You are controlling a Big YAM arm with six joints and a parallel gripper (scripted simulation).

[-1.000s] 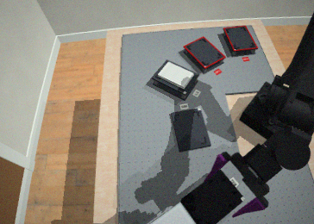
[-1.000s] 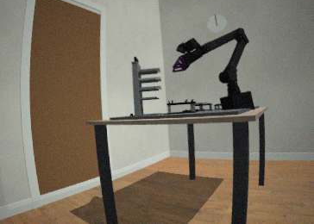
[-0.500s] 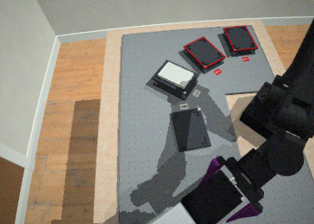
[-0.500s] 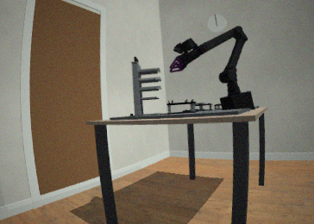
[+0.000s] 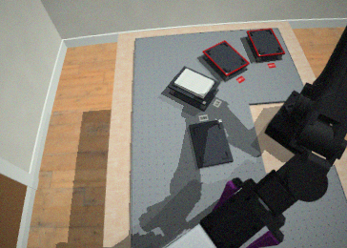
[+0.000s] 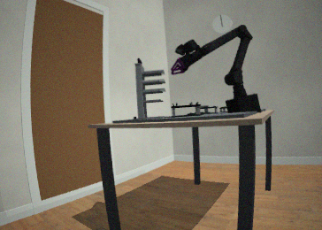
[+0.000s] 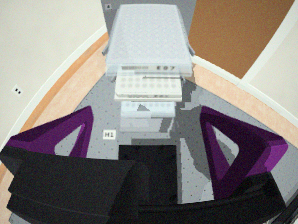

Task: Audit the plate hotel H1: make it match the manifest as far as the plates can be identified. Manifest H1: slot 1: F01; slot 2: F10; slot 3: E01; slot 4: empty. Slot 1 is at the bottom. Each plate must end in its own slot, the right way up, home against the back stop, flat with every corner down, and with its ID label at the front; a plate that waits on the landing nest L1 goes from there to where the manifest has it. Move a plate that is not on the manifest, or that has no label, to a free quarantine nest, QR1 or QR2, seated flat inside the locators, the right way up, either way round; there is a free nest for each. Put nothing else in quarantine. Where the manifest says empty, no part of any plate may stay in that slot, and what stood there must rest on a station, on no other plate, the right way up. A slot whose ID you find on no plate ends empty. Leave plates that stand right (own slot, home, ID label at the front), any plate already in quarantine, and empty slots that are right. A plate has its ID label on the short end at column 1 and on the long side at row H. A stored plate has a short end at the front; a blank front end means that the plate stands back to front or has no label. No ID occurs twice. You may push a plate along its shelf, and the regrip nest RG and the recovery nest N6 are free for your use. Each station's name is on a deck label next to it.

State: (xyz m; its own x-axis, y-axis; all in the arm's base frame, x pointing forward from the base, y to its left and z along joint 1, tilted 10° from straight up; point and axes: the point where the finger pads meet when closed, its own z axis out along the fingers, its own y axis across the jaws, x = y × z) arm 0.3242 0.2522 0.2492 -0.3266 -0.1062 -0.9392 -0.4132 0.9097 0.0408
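Now: the pale plate 10 cm ahead of my hand and 4 cm to the left of it. Also, from my hand: plate hotel: 17 cm ahead, 11 cm below, 8 cm to the left; H1 deck label: 26 cm below, 11 cm to the left, 1 cm ahead; black nest: 21 cm below, 5 cm behind, 3 cm to the right.
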